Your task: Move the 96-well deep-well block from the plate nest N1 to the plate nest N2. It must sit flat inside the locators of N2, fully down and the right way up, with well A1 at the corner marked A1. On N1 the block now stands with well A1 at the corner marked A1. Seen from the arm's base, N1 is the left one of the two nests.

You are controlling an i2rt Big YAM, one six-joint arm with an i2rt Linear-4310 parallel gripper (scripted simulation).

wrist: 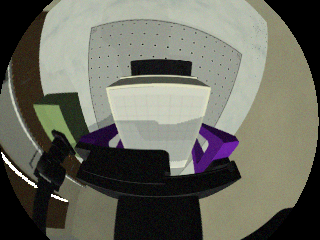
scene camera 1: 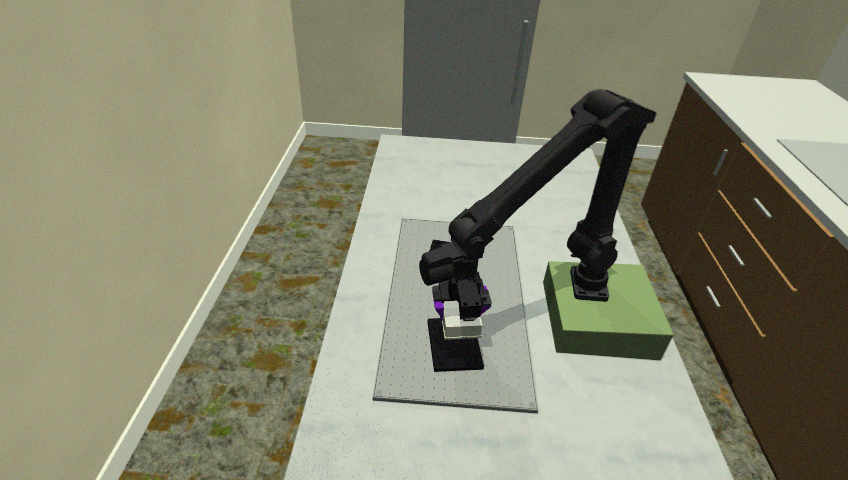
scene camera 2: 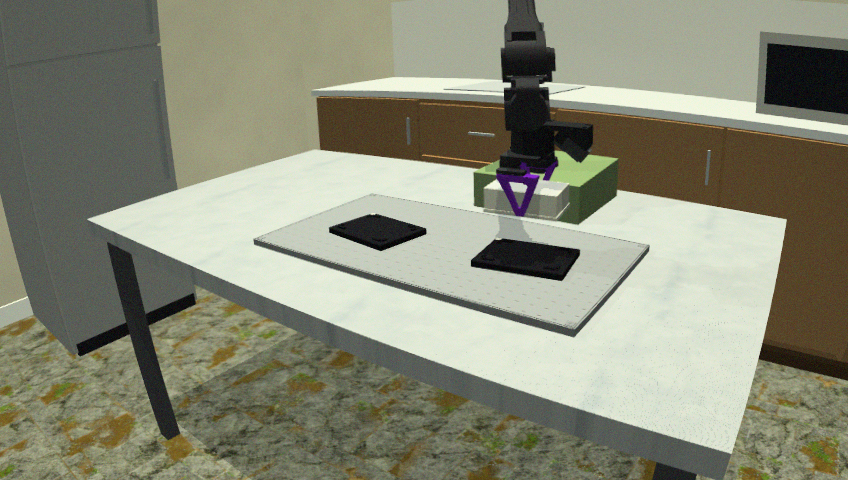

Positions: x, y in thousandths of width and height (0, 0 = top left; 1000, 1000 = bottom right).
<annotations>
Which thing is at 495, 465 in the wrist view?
A white deep-well block.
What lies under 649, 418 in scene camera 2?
A white deep-well block.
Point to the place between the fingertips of my gripper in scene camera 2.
At 623, 434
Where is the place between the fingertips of my gripper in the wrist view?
495, 506
</annotations>
